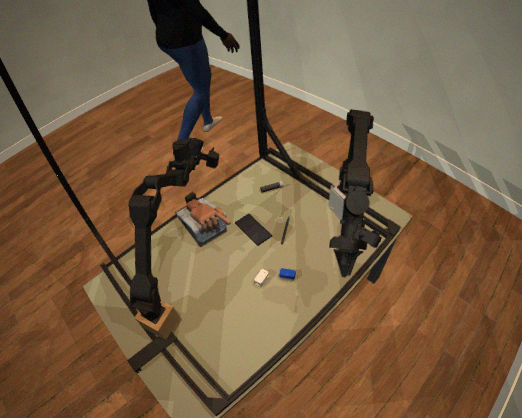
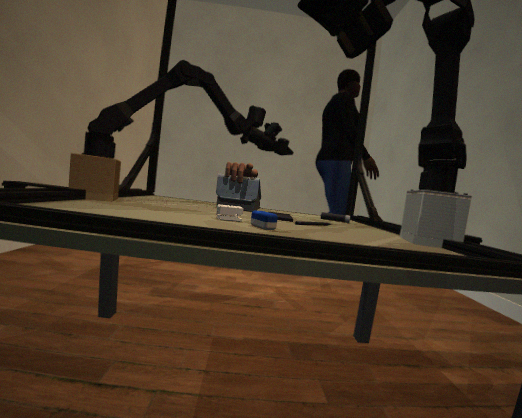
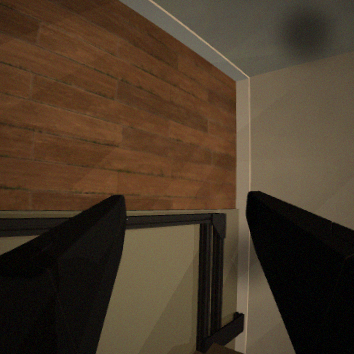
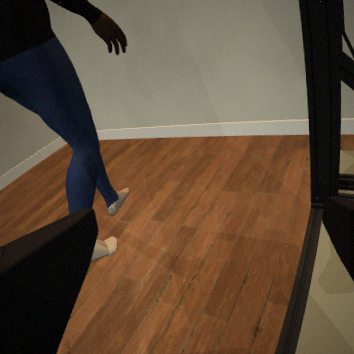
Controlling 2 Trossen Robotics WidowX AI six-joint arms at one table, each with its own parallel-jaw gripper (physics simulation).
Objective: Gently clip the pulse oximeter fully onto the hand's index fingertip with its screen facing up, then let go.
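Where they show: left gripper, between the fingertips: (image 1: 346, 276) (image 3: 185, 204); right gripper, between the fingertips: (image 1: 204, 144) (image 2: 287, 152) (image 4: 209, 214); left arm's base, origin of its link: (image 2: 436, 192); right arm's base, origin of its link: (image 1: 153, 312) (image 2: 98, 157).
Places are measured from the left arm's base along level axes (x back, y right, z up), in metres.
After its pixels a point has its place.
Observation:
Two small devices lie on the table: a white one (image 1: 261, 277) {x -0.465, y -0.121, z -0.091 m} (image 2: 229, 212) {x -0.457, y -0.130, z -0.103 m} and, right of it, a blue one with a pale base (image 1: 287, 273) {x -0.378, y -0.154, z -0.091 m} (image 2: 264, 220) {x -0.368, y -0.178, z -0.103 m}. I cannot tell for sure which is the pulse oximeter. The brown model hand (image 1: 204, 212) {x -0.541, y 0.163, z 0.025 m} (image 2: 241, 171) {x -0.518, y 0.106, z 0.005 m} rests palm down on a grey-blue block (image 1: 201, 241) {x -0.590, y 0.125, z -0.077 m} (image 2: 239, 191) {x -0.526, y 0.135, z -0.059 m}, one finger reaching out to the right. My right gripper (image 1: 215, 158) (image 2: 287, 150) {x -0.424, y 0.410, z 0.130 m} (image 4: 209, 214) {x -0.424, y 0.410, z 0.130 m} is open and empty, above and behind the hand. My left gripper (image 1: 346, 272) {x -0.335, y -0.377, z 0.174 m} (image 3: 185, 204) {x -0.335, y -0.377, z 0.174 m} is partly open and empty, over the table's right side.
A dark flat slab (image 1: 253, 229) {x -0.380, y 0.101, z -0.114 m}, a dark pen (image 1: 285, 230) {x -0.274, y 0.031, z -0.115 m} and a dark cylinder (image 1: 271, 187) {x -0.207, y 0.256, z -0.102 m} (image 2: 335, 217) {x -0.201, y 0.253, z -0.108 m} lie right of the hand. Black frame posts (image 1: 256, 75) {x -0.134, y 0.471, z 0.337 m} and rails edge the table (image 1: 215, 320) {x -0.679, y -0.178, z -0.122 m}. A person (image 1: 192, 75) (image 2: 340, 135) (image 4: 50, 100) stands behind it.

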